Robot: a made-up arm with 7 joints.
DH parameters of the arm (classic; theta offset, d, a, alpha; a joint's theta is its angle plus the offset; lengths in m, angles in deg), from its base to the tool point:
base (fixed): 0 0.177 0 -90
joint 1: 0 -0.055 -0.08 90
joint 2: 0 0.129 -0.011 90
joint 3: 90 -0.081 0.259 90
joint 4: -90 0.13 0.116 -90
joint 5: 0 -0.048 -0.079 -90
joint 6: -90 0.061 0.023 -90
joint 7: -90 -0.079 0.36 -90
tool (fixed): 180 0.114 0 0
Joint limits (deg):
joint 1: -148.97..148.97
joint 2: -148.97..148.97
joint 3: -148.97..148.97
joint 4: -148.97..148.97
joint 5: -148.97..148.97
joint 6: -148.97..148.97
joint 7: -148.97..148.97
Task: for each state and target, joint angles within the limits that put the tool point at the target. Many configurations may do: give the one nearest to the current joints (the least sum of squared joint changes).
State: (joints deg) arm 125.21 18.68 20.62 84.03 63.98 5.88 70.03
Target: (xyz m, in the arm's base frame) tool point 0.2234 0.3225 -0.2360
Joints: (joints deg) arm 116.67 64.22 -4.05 82.94 73.95 -34.82 80.09
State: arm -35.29 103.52 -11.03 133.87 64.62 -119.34 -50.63
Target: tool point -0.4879 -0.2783 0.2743
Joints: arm -38.67 108.78 -4.99 148.97 55.70 -104.37 -38.77
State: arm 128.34 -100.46 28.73 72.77 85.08 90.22 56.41
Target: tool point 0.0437 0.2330 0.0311
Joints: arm 134.74 -101.10 47.78 72.74 83.00 97.99 53.68
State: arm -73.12 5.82 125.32 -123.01 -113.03 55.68 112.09
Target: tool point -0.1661 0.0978 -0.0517
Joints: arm -61.64 30.46 121.27 -148.97 -137.39 38.70 125.08
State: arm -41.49 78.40 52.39 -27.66 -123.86 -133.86 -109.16
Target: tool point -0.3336 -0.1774 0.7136
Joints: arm -15.24 84.25 54.22 -23.02 -130.03 -129.05 -116.80
